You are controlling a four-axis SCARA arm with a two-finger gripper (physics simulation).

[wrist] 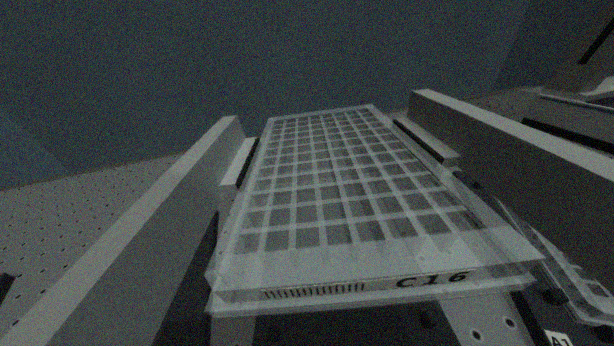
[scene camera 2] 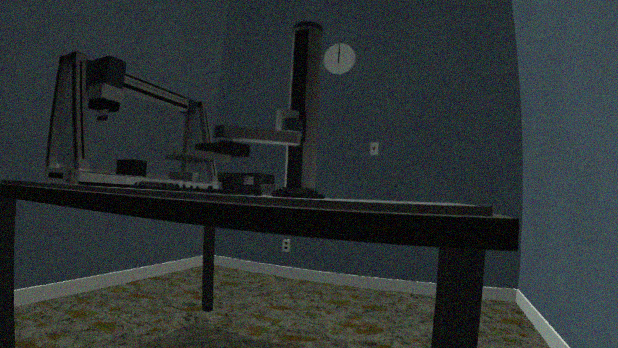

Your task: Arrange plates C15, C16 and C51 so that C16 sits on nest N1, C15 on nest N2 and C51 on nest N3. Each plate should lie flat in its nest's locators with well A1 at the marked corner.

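Frame: origin at the arm's base, x ahead, y left, z up, level; millimetres.
Seen in the pictures: gripper, fingertip midpoint: [wrist: 324, 119] [scene camera 2: 184, 153].
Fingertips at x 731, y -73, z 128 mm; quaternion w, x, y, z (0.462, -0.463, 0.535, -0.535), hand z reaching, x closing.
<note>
Pixels of each thing's middle, then the offset from my fingertips to it. "pt": a spot on its surface instead. Level surfaces: height alone.
- Plate C16 at the middle of its body: [wrist: 331, 160] [scene camera 2: 189, 158] 4 mm left, 24 mm back, 14 mm down
- white A1 mark at the middle of its body: [wrist: 561, 343] 97 mm right, 107 mm back, 104 mm down
- clear plate at the middle of its body: [wrist: 585, 231] [scene camera 2: 157, 184] 180 mm right, 64 mm back, 96 mm down
- hanging head at a spot on its surface: [scene camera 2: 106, 82] pt 392 mm right, 43 mm ahead, 267 mm up
- dark box at a spot on its surface: [scene camera 2: 131, 167] pt 457 mm right, 166 mm back, 30 mm down
- perforated deck at its surface level: 115 mm down
Plate C16 [wrist: 345, 210], a clear plate with a grid of wells, is held level between the fingers in the wrist view, its label facing the camera. My gripper [wrist: 324, 119] is shut on it, with a pad at each long side. In the scene view the gripper [scene camera 2: 191, 157] is small and dark, above the table. A white A1 mark [wrist: 557, 338] shows on a dark base below, at lower right. Part of another clear plate [wrist: 595, 289] shows at the right edge; its label is hidden. I cannot tell the nest numbers, nor which plates are C15 and C51.
A gantry frame [scene camera 2: 65, 120] with a hanging head [scene camera 2: 106, 82] stands on the left of the table [scene camera 2: 350, 225]. A dark box [scene camera 2: 131, 167] stands inside it. Another dark box [scene camera 2: 235, 182] is near the arm's column [scene camera 2: 310, 110]. A perforated deck [wrist: 107, 212] spreads below on the left.
</note>
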